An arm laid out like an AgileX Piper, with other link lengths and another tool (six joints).
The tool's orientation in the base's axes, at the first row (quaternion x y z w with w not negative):
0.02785 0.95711 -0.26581 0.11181
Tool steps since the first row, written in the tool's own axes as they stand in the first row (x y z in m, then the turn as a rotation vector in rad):
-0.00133 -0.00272 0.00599 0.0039 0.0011 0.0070
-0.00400 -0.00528 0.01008 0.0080 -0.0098 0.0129
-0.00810 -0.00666 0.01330 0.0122 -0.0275 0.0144
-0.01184 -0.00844 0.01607 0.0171 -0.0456 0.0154
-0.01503 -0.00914 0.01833 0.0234 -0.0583 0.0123
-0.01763 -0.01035 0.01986 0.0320 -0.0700 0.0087
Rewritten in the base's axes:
0.00218 -0.00541 -0.00332 -0.0023 -0.0027 -0.0073
0.00531 -0.00969 -0.00483 -0.0063 -0.0151 -0.0077
0.00978 -0.01251 -0.00589 -0.0121 -0.0311 -0.0010
0.01378 -0.01544 -0.00645 -0.0187 -0.0471 0.0062
0.01725 -0.01718 -0.00725 -0.0269 -0.0564 0.0137
0.01995 -0.01899 -0.00732 -0.0373 -0.0647 0.0206

